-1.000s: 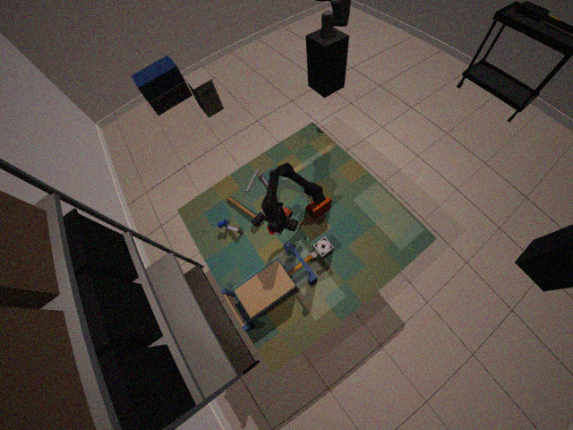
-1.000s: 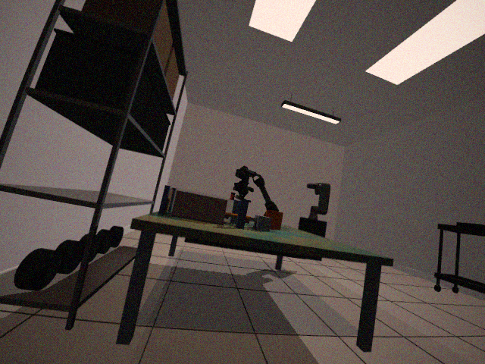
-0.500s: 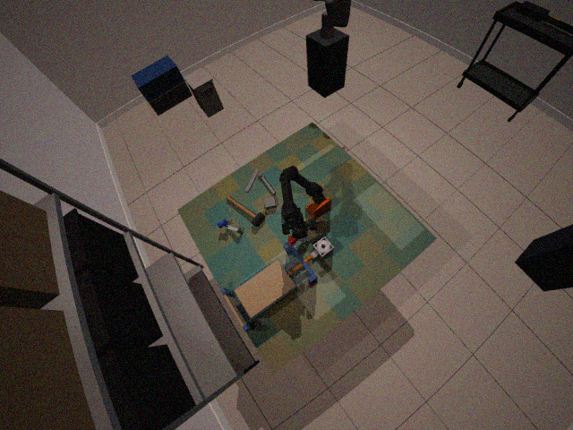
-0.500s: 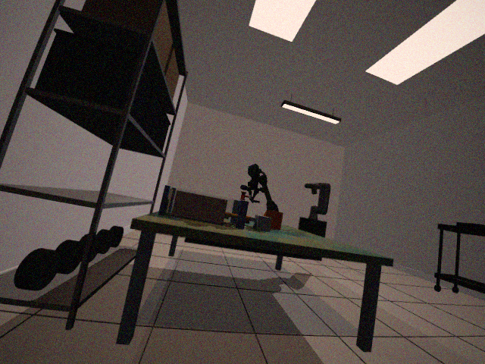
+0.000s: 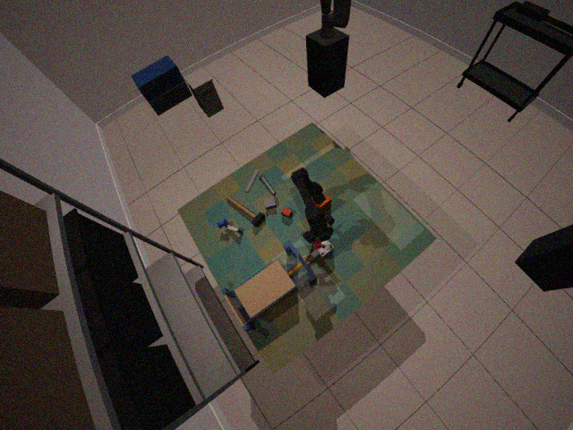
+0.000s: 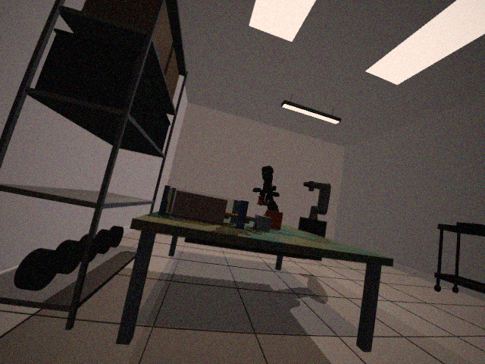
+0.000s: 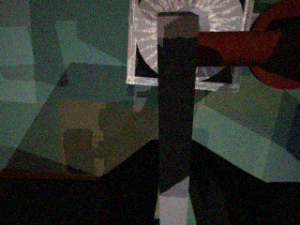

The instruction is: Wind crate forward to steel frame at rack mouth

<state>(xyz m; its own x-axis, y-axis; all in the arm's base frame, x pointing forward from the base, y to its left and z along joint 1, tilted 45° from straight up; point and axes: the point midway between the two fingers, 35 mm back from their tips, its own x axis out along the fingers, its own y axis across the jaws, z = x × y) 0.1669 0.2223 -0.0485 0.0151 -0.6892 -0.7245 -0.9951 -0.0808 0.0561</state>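
Right now the red knob is 30 mm ahead of my gripper tip, 50 mm to the left of it and 20 mm above it. From my gripper tip the other things lie so: winch (50 mm to the left, 140 mm below); red-knobbed crank handle (10 mm ahead, 10 mm to the left, 10 mm above); grey block (90 mm ahead, 420 mm to the right, 150 mm below).
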